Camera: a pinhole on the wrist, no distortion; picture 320 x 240 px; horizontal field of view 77.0 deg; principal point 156.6 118.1 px. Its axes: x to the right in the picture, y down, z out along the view. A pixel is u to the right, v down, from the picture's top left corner.
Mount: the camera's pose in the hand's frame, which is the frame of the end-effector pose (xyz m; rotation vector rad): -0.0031 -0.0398 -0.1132 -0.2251 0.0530 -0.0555
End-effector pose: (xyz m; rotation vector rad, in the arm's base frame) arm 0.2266 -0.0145 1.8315 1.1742 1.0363 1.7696
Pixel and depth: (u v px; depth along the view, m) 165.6 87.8 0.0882
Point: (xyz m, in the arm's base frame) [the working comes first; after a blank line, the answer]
In the camera's frame: 0.0039 -0.0133 0.0882

0.2070 -0.0021 1.7967
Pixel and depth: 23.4 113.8 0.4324
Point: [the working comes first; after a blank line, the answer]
In the camera's frame: -0.2863 -0.0092 0.4324

0.5983 -0.2073 1.8836
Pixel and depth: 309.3 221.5 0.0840
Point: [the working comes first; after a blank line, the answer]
In the camera's frame: 0.0638 0.0432 0.0840

0.1628 0.0303 1.8582
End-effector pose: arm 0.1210 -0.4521 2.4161 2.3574 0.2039 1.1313
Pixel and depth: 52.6 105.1 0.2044
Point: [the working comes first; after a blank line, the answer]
In the camera's frame: -0.1057 -0.0132 0.2044

0.1302 -0.5206 2.3003
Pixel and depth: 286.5 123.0 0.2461
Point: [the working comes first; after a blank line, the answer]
In the camera's frame: 0.1589 0.0060 0.2461

0.3189 -0.4479 2.4770
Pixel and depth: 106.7 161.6 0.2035
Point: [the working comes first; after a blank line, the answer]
In the camera's frame: -0.0505 0.0440 0.2035

0.1505 -0.5391 2.3749
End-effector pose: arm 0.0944 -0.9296 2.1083 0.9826 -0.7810 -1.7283
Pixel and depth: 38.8 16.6 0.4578
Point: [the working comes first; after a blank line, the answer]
In the camera's frame: -0.2681 -0.2310 0.4578

-0.2636 -0.6150 2.2378
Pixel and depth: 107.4 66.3 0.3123
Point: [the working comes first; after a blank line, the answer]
In the camera's frame: -0.0764 -0.0804 0.3123

-0.0977 -0.8399 2.1878
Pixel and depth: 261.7 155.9 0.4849
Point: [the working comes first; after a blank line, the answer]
In the camera's frame: 0.2534 0.0911 0.4849

-0.1928 -1.2206 2.3062
